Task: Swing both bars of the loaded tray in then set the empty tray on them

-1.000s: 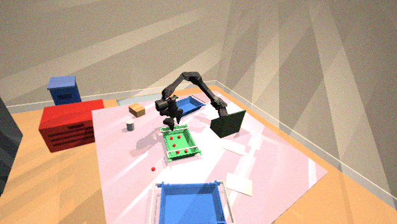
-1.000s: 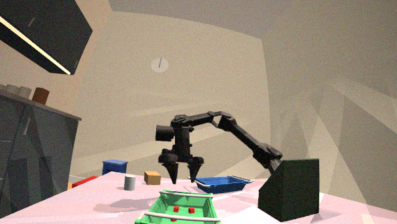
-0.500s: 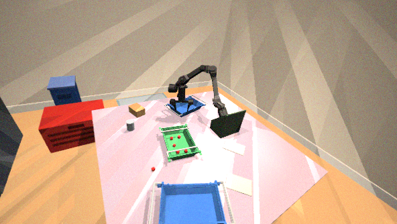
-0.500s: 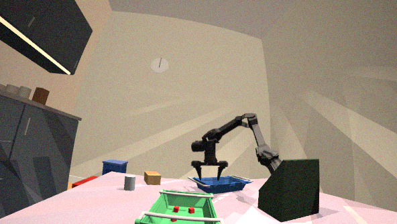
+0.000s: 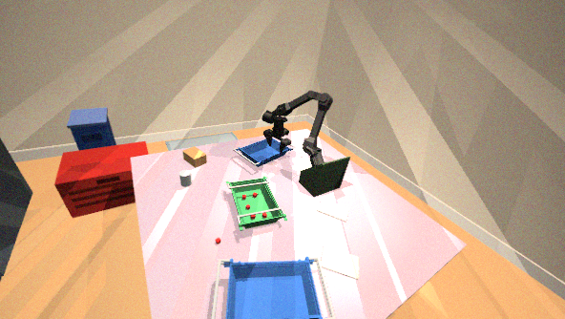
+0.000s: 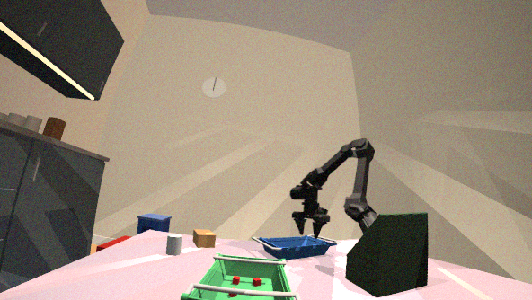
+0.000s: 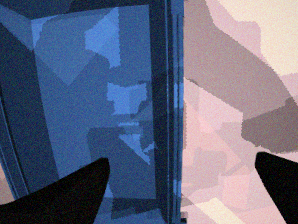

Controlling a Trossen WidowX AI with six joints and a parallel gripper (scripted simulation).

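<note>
Right now the blue tray is 9 cm to the right of my gripper tip, 5 cm below it and 2 cm ahead of it. From my gripper tip the other things lie so: red block (51 cm ahead, 41 cm to the left, 9 cm below); then brown block (43 cm ahead, 19 cm to the right, 7 cm below).
</note>
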